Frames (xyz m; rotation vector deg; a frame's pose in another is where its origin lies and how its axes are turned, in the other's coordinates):
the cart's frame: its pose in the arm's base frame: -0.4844 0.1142 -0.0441 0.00 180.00 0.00
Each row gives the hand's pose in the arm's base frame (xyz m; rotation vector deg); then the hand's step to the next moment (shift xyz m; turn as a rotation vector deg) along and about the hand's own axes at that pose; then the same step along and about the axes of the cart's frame.
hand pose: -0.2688 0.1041 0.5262 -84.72 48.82 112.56
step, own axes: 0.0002 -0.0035 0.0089 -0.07 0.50 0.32
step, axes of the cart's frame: 0.0031 0.0090 -0.0010 0.55 -0.09 -0.22
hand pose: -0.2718 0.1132 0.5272 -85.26 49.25 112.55
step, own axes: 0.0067 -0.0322 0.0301 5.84 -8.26 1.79
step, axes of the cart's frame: -0.0028 0.0441 0.0062 -3.41 6.98 6.72
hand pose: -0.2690 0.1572 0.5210 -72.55 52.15 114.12
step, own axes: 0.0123 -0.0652 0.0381 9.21 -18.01 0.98
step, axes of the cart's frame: -0.0270 0.0701 0.0144 -10.20 12.44 12.30
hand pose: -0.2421 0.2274 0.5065 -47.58 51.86 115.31
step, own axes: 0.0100 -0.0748 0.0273 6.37 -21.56 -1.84
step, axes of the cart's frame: -0.0508 0.0599 0.0165 -15.26 10.72 12.69
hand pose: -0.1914 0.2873 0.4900 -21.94 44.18 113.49
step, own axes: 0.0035 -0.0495 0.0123 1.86 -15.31 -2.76
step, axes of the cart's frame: -0.0414 0.0281 0.0106 -12.12 4.89 8.64
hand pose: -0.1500 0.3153 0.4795 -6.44 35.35 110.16
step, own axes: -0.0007 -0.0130 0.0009 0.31 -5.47 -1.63
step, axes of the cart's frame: -0.0119 0.0038 0.0037 -4.35 1.15 3.52
